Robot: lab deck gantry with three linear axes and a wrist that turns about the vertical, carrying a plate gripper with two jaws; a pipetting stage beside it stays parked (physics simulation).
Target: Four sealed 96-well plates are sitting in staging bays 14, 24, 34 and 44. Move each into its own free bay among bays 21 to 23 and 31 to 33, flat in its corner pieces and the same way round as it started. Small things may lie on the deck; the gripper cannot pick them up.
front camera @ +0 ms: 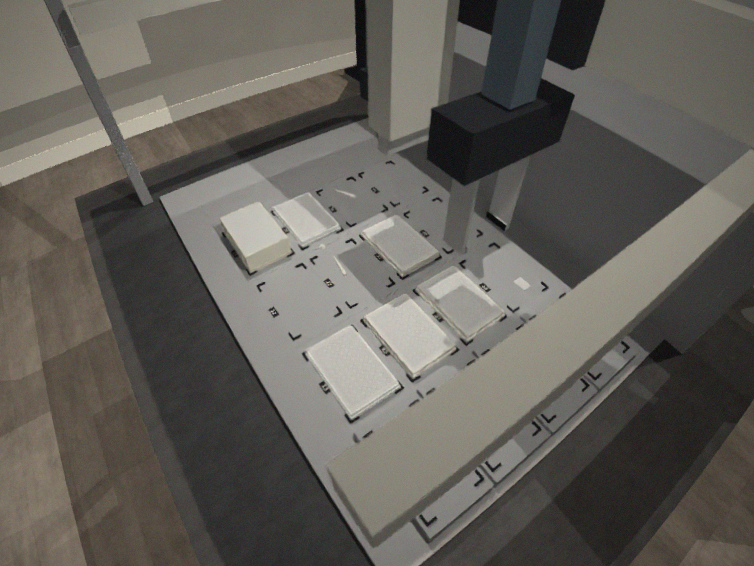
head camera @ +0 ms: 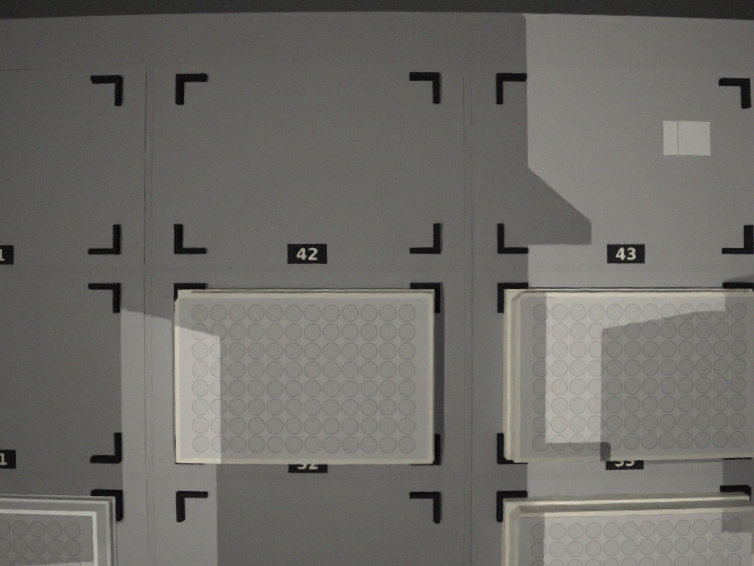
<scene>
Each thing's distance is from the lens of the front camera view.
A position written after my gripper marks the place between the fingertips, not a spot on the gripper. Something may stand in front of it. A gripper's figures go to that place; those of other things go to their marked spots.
my gripper [front camera: 476,234]: 0.59 m
cream block [front camera: 258,240]: 0.77 m
</scene>
